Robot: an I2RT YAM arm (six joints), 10 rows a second.
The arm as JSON. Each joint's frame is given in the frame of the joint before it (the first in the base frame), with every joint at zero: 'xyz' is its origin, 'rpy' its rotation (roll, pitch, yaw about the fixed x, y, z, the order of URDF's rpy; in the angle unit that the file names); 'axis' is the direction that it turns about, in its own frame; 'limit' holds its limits. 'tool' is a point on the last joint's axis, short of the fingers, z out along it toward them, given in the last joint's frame.
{
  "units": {
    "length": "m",
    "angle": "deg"
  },
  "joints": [
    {
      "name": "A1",
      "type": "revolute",
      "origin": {
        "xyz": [
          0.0,
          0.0,
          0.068
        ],
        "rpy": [
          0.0,
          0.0,
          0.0
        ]
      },
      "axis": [
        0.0,
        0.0,
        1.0
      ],
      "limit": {
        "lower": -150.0,
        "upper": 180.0
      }
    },
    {
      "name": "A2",
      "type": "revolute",
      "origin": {
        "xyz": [
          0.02,
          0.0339,
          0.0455
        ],
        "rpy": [
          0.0,
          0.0,
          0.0
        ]
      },
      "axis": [
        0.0,
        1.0,
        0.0
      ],
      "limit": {
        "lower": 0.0,
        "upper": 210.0
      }
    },
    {
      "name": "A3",
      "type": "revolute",
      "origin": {
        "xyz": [
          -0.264,
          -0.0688,
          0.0
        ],
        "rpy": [
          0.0,
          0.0,
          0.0
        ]
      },
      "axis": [
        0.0,
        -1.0,
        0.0
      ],
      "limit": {
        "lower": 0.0,
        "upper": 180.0
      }
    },
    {
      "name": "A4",
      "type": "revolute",
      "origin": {
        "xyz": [
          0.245,
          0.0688,
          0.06
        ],
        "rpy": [
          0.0,
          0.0,
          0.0
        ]
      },
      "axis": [
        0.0,
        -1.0,
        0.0
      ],
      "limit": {
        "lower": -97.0,
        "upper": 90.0
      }
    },
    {
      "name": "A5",
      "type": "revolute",
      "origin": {
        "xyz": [
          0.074,
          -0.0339,
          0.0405
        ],
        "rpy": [
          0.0,
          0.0,
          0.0
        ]
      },
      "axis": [
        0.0,
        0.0,
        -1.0
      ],
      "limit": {
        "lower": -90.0,
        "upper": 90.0
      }
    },
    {
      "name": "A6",
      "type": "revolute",
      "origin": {
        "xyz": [
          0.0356,
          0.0,
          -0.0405
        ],
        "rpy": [
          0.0,
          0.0,
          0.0
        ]
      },
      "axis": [
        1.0,
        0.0,
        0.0
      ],
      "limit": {
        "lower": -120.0,
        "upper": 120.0
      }
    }
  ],
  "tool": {
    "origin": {
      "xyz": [
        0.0,
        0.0,
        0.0
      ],
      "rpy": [
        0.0,
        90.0,
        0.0
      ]
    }
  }
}
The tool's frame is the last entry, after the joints.
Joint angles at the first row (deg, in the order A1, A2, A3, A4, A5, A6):
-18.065 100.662 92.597 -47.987 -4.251 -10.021
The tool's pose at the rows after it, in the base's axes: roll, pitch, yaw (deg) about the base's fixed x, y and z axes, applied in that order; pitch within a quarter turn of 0, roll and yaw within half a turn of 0; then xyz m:
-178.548 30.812 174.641 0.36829 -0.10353 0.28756
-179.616 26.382 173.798 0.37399 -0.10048 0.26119
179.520 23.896 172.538 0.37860 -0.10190 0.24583
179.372 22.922 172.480 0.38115 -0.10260 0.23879
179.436 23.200 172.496 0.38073 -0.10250 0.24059
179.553 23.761 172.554 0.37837 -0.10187 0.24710
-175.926 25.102 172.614 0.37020 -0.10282 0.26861
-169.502 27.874 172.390 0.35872 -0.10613 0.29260
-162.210 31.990 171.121 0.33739 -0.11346 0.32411
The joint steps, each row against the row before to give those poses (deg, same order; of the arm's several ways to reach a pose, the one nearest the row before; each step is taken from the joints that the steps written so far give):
1.989 1.311 -2.099 0.066 0.218 0.808
0.699 2.711 -1.704 -0.045 0.350 0.984
-0.021 2.208 -0.196 -0.108 0.001 0.962
0.000 1.092 -0.001 0.110 -0.001 -0.001
0.000 -0.240 0.046 -0.003 0.022 0.001
-0.001 -0.875 0.237 -0.543 0.022 -0.023
-0.065 -2.623 1.203 -1.925 4.262 -0.022
-0.394 -3.475 0.437 -0.349 5.944 -0.022
-1.419 -5.157 0.001 -0.175 6.646 0.024

